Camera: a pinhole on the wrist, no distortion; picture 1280 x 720 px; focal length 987.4 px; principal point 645.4 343.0 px. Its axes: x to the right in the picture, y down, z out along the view. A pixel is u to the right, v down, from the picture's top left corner.
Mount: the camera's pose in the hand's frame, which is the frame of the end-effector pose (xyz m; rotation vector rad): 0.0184 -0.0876 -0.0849 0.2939 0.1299 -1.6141
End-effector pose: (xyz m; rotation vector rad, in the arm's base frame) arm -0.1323 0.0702 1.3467 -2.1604 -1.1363 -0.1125
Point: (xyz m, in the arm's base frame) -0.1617 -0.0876 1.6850
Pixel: behind the camera
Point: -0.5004 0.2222 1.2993
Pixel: 1036.5 36.6
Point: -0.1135 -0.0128 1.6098
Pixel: behind the camera
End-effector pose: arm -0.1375 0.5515 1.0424 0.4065 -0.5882 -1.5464
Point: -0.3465 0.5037 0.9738
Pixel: 1091.9 685.9
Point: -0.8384 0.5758 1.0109
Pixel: 1238.6 479.8
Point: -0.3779 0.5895 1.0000
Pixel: 973.3 273.7
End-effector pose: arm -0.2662 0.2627 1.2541 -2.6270 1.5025 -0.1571
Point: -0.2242 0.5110 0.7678
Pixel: 400.6 53.6
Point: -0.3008 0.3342 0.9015
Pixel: 42.5 148.4
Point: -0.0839 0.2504 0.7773
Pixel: 345.2 562.4
